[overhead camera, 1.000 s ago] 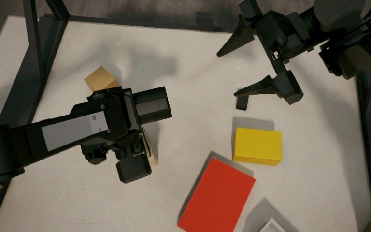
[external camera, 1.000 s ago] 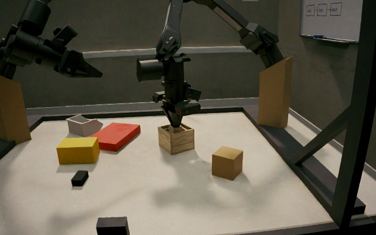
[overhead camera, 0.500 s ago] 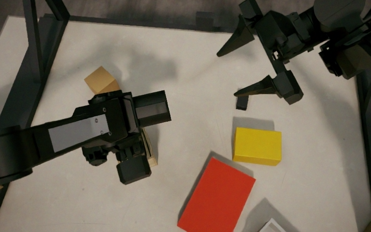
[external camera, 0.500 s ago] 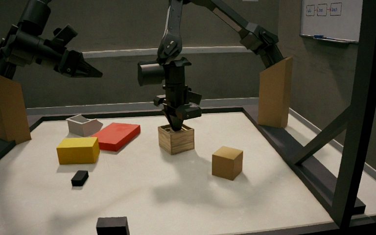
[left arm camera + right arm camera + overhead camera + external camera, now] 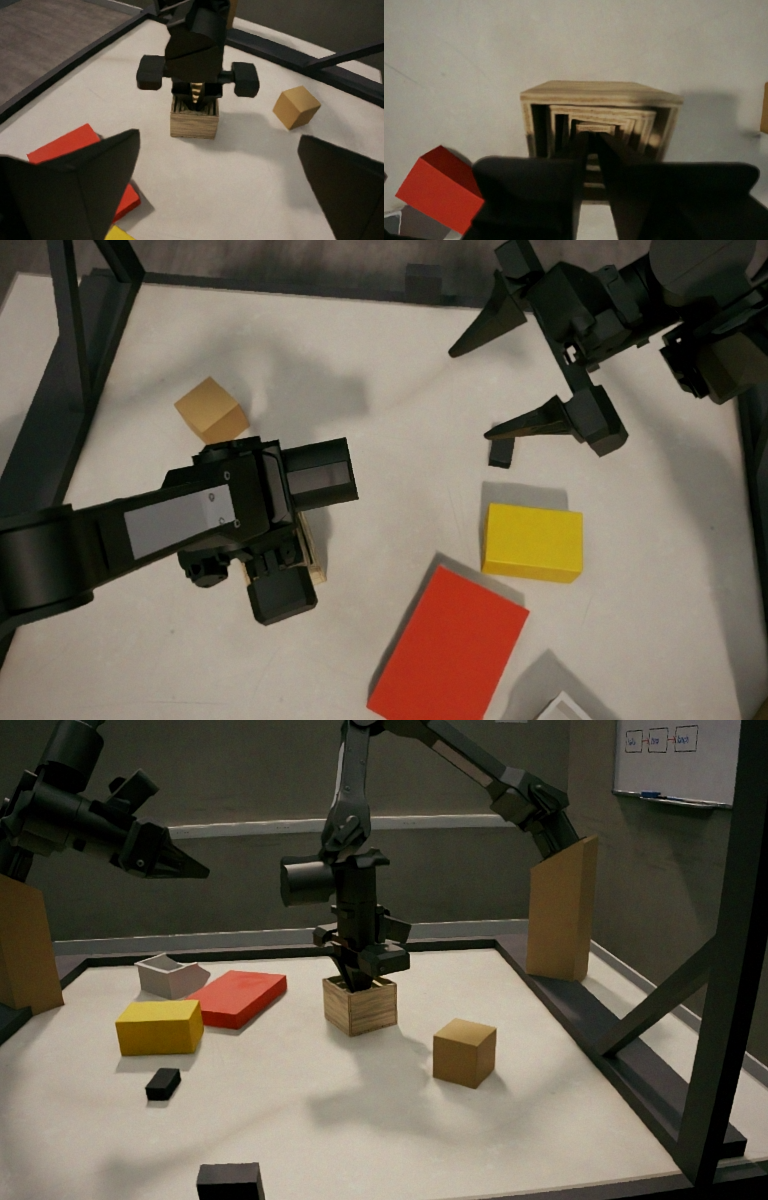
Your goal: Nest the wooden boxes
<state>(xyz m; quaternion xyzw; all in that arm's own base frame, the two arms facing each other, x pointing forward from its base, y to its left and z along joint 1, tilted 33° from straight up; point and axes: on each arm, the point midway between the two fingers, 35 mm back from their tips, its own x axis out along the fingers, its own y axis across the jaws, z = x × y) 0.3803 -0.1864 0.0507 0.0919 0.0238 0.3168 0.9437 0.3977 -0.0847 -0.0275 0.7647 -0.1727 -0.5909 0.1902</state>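
My right hand is 4 cm above the smallest wooden box. Round my right hand: tan cube (17 cm behind, 12 cm to the right, 4 cm below); red slab (20 cm to the left, 9 cm ahead, 5 cm below); biggest wooden box (5 cm below).
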